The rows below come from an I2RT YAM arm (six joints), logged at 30 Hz.
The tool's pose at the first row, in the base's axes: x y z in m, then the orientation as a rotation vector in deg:
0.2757 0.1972 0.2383 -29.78 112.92 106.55
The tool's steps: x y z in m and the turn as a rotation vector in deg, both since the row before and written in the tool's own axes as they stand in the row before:
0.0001 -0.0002 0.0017 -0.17 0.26 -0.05
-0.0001 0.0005 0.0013 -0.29 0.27 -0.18
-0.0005 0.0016 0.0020 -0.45 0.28 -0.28
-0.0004 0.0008 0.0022 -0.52 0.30 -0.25
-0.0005 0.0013 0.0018 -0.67 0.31 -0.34
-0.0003 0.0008 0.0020 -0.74 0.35 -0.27
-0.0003 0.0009 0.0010 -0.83 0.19 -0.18
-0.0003 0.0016 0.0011 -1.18 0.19 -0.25
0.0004 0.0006 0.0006 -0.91 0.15 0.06
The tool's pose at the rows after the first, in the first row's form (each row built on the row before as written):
0.2758 0.1989 0.2380 -30.14 112.91 106.73
0.2757 0.2002 0.2384 -30.66 112.73 106.96
0.2753 0.2023 0.2399 -31.33 112.36 107.30
0.2752 0.2045 0.2407 -32.01 111.96 107.73
0.2749 0.2064 0.2420 -32.83 111.38 108.27
0.2747 0.2084 0.2428 -33.65 110.80 108.93
0.2744 0.2094 0.2437 -34.25 110.10 109.72
0.2738 0.2105 0.2452 -35.01 109.05 110.84
0.2731 0.2111 0.2455 -35.38 108.40 111.85

